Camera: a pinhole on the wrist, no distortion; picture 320 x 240 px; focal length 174.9 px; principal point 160.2 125.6 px. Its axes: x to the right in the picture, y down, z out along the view. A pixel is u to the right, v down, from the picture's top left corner.
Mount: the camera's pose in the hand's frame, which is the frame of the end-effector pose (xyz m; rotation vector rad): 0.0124 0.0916 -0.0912 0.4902 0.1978 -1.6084
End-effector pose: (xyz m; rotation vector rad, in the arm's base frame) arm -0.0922 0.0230 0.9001 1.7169 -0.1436 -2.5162
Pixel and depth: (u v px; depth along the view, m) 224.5 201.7 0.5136
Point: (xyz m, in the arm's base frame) -0.4460 0.3268 0.8589
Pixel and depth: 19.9 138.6 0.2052
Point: -0.2386 -0.1249 0.9866
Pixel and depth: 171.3 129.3 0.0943
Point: -0.0809 -0.0235 0.9064
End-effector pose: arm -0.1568 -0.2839 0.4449 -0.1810 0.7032 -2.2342
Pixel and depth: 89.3 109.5 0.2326
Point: -0.0169 -0.3589 0.5321
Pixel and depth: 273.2 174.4 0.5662
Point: -0.4066 -0.1711 0.9421
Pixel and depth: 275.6 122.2 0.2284
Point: -0.2012 -0.1995 0.5629
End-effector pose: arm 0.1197 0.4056 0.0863 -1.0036 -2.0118 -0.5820
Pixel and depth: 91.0 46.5 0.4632
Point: 0.1297 0.5820 -0.3459
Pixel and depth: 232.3 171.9 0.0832
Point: 0.1455 0.4080 0.1176
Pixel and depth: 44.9 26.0 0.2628
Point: 0.2265 0.5464 -0.1637
